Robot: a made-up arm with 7 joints. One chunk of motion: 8 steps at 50 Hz.
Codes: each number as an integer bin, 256 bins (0 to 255) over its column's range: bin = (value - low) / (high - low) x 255, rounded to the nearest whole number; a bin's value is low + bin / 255 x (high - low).
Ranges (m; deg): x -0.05..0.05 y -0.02..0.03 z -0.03..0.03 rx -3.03..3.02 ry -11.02..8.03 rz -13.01..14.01
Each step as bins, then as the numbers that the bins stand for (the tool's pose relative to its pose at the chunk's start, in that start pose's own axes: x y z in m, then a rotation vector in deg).
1 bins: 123 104 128 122 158 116
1 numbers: -0.0018 0.0004 0.0001 -0.14 0.78 -0.72
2 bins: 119 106 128 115 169 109
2 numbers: -0.0033 0.0008 0.0001 -0.30 1.61 -1.46
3 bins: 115 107 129 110 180 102
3 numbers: -0.0049 0.0010 0.0004 -0.42 2.43 -2.20
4 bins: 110 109 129 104 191 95
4 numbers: -0.0069 0.0014 0.0004 -0.56 3.25 -2.94
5 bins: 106 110 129 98 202 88
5 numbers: -0.0084 0.0016 0.0004 -0.70 4.07 -3.69
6 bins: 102 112 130 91 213 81
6 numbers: -0.0100 0.0020 0.0006 -0.87 4.89 -4.43
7 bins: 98 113 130 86 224 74
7 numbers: -0.0116 0.0022 0.0006 -0.99 5.71 -5.17
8 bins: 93 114 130 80 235 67
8 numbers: -0.0135 0.0024 0.0006 -1.13 6.54 -5.91
